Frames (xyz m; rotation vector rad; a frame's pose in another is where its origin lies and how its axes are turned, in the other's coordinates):
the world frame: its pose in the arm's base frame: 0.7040 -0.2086 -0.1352 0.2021 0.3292 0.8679
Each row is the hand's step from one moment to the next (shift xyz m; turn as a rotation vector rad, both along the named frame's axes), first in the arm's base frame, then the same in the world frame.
Working: the arm's base frame: its pose in the world frame: -0.2885 0.6746 -0.1383 -0.2021 -0.3292 -0.8679

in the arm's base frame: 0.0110 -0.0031 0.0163 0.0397 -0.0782 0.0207
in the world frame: 0.0009 -0.0048 0.0193 -0.0408 -0.0714 0.0369
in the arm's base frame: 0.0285 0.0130 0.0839 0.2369 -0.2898 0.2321
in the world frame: 0.0104 0.0135 0.0879 -0.1286 -0.2810 0.3139
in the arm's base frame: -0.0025 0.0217 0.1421 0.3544 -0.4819 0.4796
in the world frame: -0.0132 0.0589 0.1305 -0.2563 -0.4105 0.5947
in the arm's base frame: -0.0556 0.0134 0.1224 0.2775 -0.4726 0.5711
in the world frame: -0.0476 0.0855 0.0932 -0.3136 -0.3219 0.6516
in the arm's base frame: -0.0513 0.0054 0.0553 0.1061 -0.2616 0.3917
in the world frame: -0.0377 0.0568 0.0326 -0.2173 -0.1212 0.4138
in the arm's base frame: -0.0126 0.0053 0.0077 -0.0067 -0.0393 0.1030
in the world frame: -0.0050 0.0147 0.0024 -0.0551 0.0114 0.0950
